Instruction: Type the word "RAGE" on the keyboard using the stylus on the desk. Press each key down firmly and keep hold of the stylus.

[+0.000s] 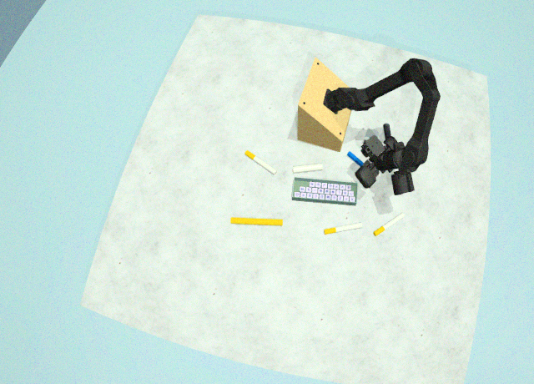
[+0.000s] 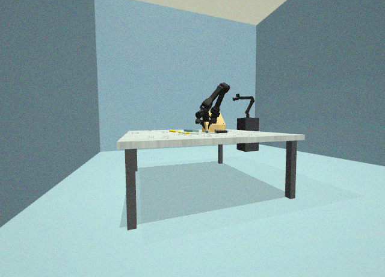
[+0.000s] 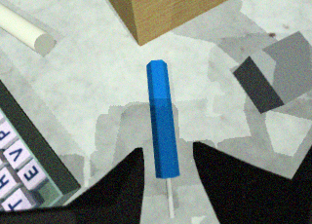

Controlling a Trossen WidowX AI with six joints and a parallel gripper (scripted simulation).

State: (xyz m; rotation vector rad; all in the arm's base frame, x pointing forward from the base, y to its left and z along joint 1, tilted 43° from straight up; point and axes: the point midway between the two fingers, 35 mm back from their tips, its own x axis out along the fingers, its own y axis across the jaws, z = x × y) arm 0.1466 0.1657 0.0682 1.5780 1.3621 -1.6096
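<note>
Right now the blue stylus is 30 mm below my gripper tip. The rest, counted from my gripper tip: white cylinder 60 mm ahead, 180 mm to the right, 30 mm below; then dark cylinder 120 mm behind, 60 mm to the left, 20 mm below; then white stylus tip 20 mm ahead, 30 mm to the left, 30 mm below.
</note>
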